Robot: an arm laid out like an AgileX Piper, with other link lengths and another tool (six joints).
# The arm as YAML. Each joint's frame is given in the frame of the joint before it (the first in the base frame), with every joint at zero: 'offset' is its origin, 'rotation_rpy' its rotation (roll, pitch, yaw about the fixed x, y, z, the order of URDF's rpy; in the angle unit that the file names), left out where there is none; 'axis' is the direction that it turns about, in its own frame. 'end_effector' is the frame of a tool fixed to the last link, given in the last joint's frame.
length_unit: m
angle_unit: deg
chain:
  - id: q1
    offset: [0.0, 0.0, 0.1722]
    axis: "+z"
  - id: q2
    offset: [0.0, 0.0, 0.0]
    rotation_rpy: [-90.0, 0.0, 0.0]
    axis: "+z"
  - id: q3
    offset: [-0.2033, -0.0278, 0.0]
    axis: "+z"
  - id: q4
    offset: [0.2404, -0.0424, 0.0]
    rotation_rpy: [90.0, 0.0, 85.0]
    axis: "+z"
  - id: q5
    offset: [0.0, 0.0, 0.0]
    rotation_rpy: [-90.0, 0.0, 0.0]
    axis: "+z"
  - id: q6
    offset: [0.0, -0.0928, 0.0]
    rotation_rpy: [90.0, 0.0, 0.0]
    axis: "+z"
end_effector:
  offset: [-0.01, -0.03, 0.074]
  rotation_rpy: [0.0, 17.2, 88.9]
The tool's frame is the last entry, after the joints.
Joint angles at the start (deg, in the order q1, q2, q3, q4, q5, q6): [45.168, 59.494, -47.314, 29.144, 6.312, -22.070]
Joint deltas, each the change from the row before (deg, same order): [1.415, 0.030, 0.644, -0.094, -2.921, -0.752]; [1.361, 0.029, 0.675, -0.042, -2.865, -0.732]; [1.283, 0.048, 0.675, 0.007, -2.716, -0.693]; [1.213, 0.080, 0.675, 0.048, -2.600, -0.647]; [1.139, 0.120, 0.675, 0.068, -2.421, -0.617]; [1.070, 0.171, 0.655, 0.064, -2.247, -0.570]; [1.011, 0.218, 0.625, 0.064, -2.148, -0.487]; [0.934, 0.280, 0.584, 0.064, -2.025, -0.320]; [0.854, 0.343, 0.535, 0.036, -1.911, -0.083]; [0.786, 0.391, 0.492, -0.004, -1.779, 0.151]
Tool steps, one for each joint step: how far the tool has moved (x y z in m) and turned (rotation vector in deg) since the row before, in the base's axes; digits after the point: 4 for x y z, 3 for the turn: [-0.0022, 0.0035, 0.0031, 0.664, -2.058, 0.172]; [-0.0024, 0.0031, 0.0028, 0.680, -1.936, 0.117]; [-0.0024, 0.0028, 0.0023, 0.651, -1.752, 0.079]; [-0.0024, 0.0025, 0.0017, 0.625, -1.583, 0.035]; [-0.0024, 0.0022, 0.0010, 0.524, -1.402, 0.025]; [-0.0023, 0.0021, 0.0004, 0.424, -1.240, 0.023]; [-0.0022, 0.0020, 0.0001, 0.406, -1.106, -0.004]; [-0.0019, 0.0018, -0.0004, 0.424, -0.895, -0.035]; [-0.0017, 0.0017, -0.0008, 0.482, -0.668, -0.062]; [-0.0015, 0.0016, -0.0012, 0.527, -0.449, -0.057]
